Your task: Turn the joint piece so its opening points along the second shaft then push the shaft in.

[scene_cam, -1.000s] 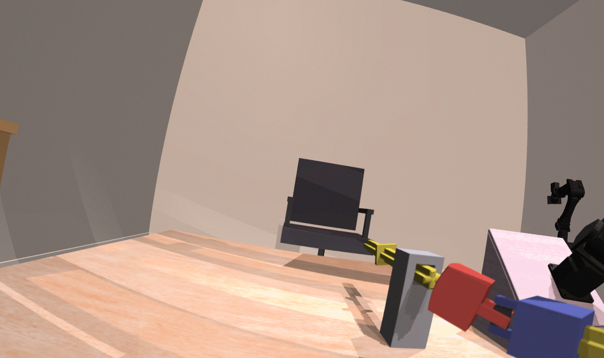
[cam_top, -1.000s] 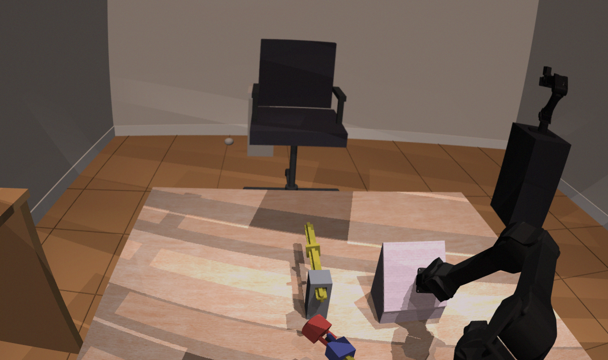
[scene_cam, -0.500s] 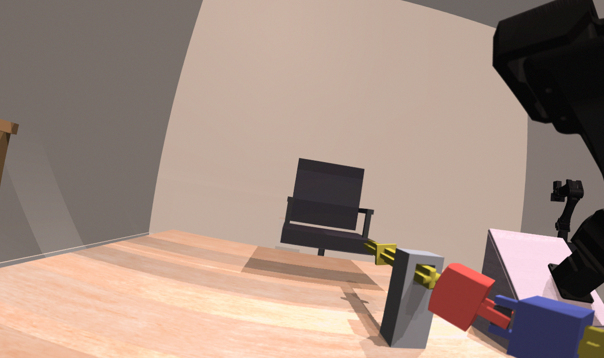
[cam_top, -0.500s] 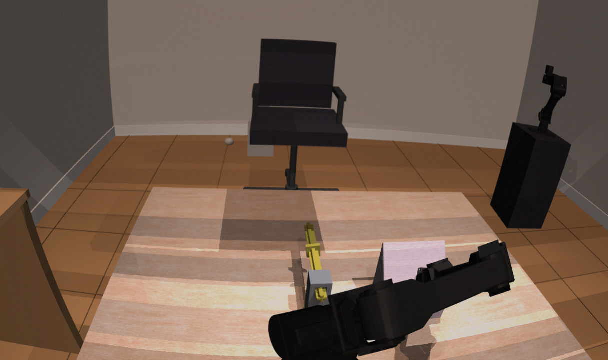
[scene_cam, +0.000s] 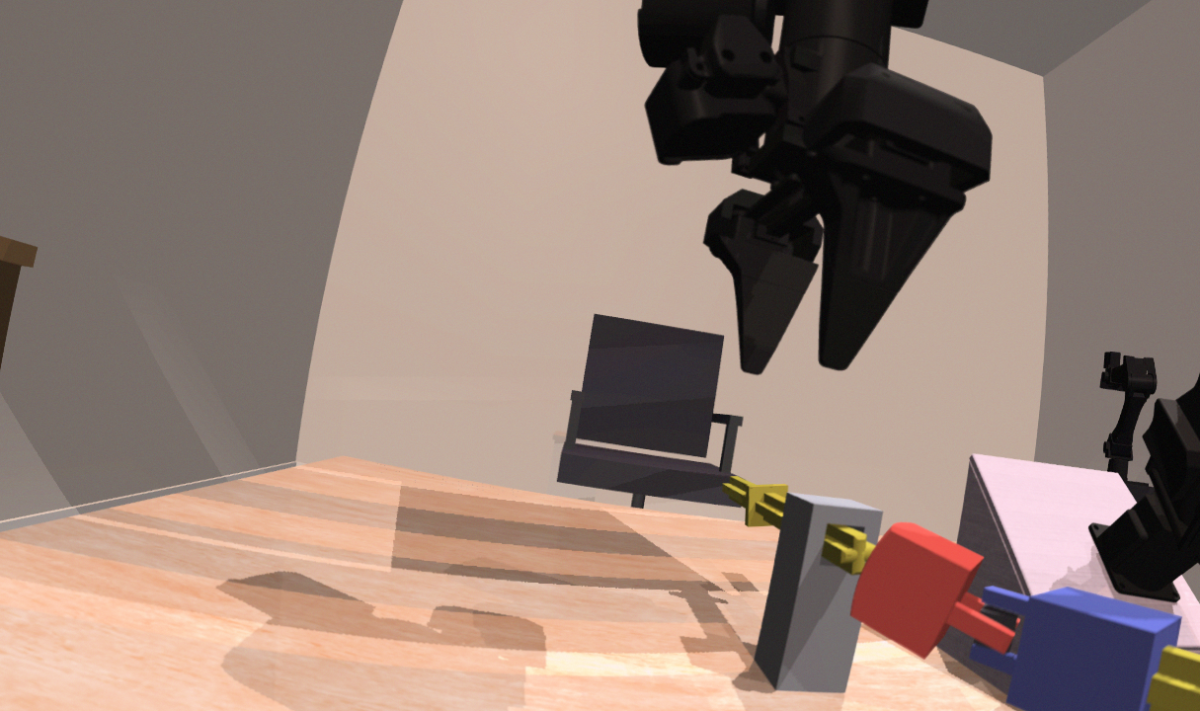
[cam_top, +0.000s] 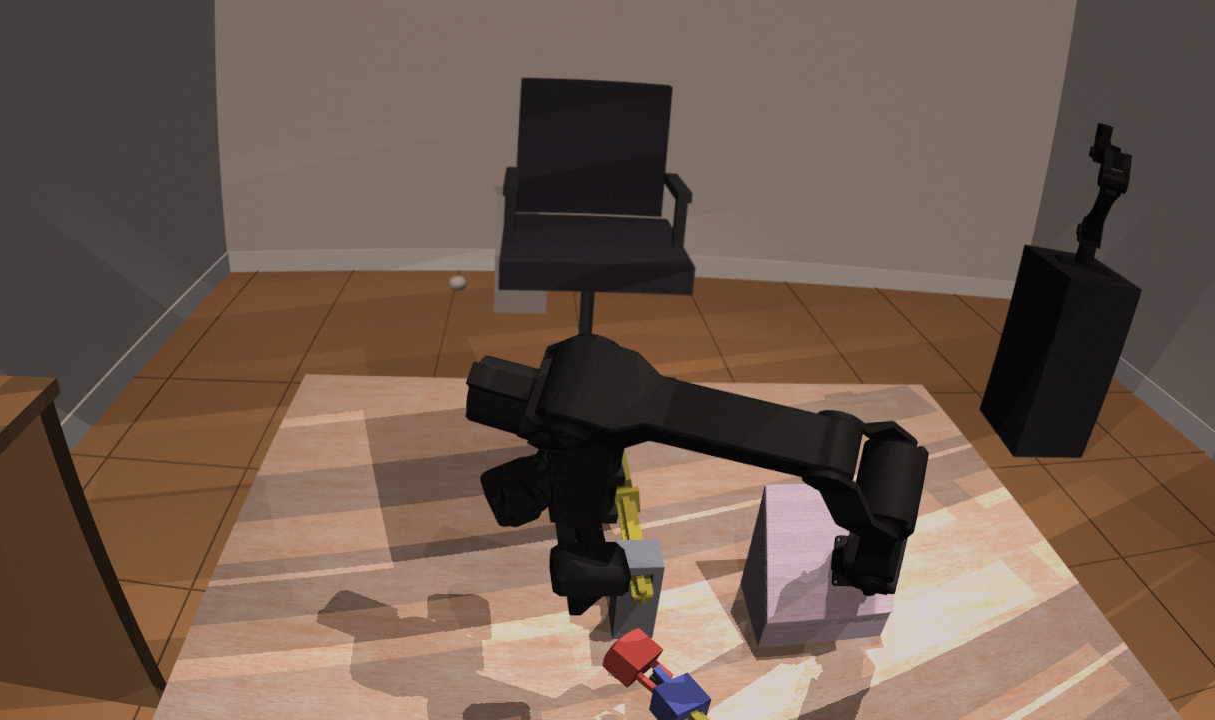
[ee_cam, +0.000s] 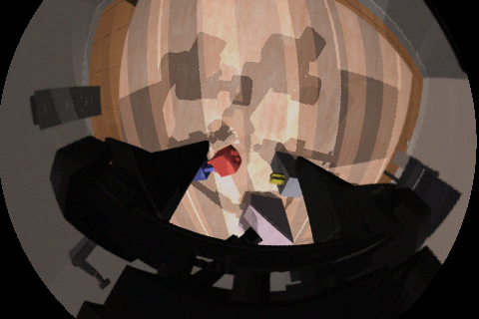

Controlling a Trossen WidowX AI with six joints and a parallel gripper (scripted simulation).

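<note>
Now: the red square joint piece 9 cm below my gripper tip, 7 cm behind it and 3 cm to the left of it.
</note>
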